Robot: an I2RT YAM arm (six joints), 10 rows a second.
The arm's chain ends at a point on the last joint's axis. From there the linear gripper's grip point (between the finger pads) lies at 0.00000 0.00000 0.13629 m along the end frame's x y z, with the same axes.
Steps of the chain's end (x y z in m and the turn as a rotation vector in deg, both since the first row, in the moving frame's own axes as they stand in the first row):
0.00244, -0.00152, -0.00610, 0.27, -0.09, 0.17
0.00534, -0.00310, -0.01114, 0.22, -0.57, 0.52
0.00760, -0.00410, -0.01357, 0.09, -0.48, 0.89
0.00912, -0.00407, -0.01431, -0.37, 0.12, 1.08
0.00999, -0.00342, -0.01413, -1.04, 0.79, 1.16
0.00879, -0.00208, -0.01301, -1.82, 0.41, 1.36
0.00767, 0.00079, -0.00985, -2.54, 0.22, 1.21
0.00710, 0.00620, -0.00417, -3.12, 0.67, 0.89
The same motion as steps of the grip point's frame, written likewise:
0.00223, -0.00216, -0.00610, 0.27, -0.09, 0.17
0.00399, -0.00363, -0.01115, 0.22, -0.57, 0.52
0.00646, -0.00432, -0.01357, 0.09, -0.48, 0.89
0.00940, -0.00319, -0.01431, -0.37, 0.12, 1.08
0.01184, -0.00093, -0.01417, -1.04, 0.79, 1.16
0.00971, 0.00226, -0.01308, -1.82, 0.41, 1.36
0.00813, 0.00684, -0.00998, -2.54, 0.22, 1.21
0.00864, 0.01363, -0.00438, -3.12, 0.67, 0.89

